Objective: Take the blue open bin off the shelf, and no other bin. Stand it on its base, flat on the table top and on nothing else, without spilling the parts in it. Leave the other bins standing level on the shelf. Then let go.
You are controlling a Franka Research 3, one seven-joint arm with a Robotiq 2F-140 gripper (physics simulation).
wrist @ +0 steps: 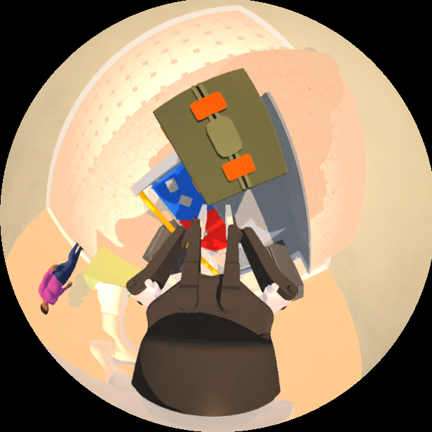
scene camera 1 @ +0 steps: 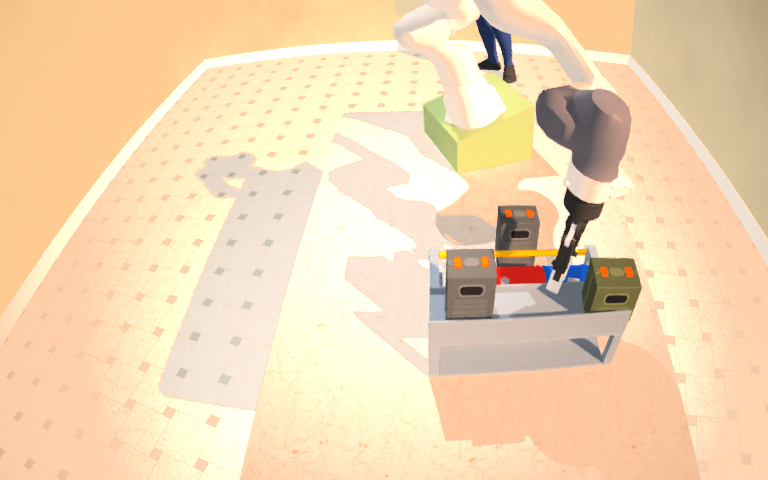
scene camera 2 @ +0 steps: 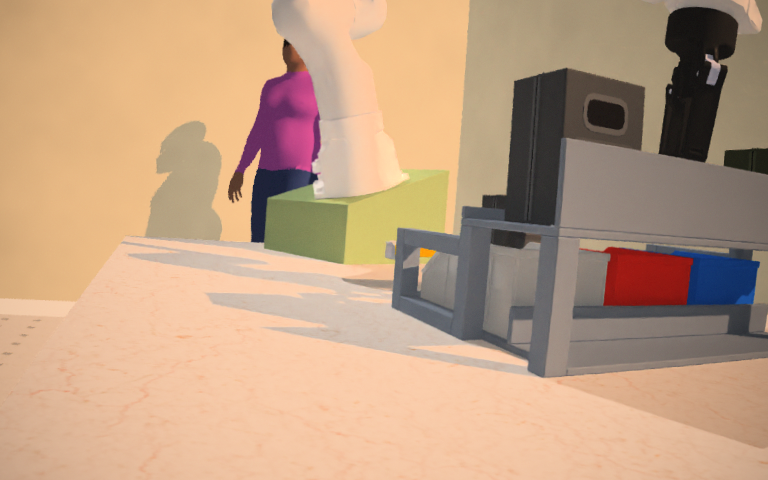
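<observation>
The blue open bin (scene camera 1: 578,271) (scene camera 2: 724,280) (wrist: 190,185) stands on the lower level of the grey shelf (scene camera 1: 526,331) (scene camera 2: 668,198), with grey parts inside. The red bin (scene camera 1: 521,275) (scene camera 2: 648,277) (wrist: 215,232) stands beside it, and a light grey bin (scene camera 2: 589,274) stands past the red one. My gripper (scene camera 1: 555,283) (wrist: 215,211) points down over the shelf near the blue and red bins, with its fingers partly open, a narrow gap between them and nothing held. In scene camera 2 its fingertips are hidden behind the shelf's upper board.
An olive case (scene camera 1: 614,283) (wrist: 260,130) stands on the shelf top close to the gripper. A grey case (scene camera 1: 470,291) (scene camera 2: 538,147) stands at its other end. A dark case (scene camera 1: 518,240) stands beyond the yellow bar (scene camera 1: 543,253) (wrist: 157,212), which runs along the bins.
</observation>
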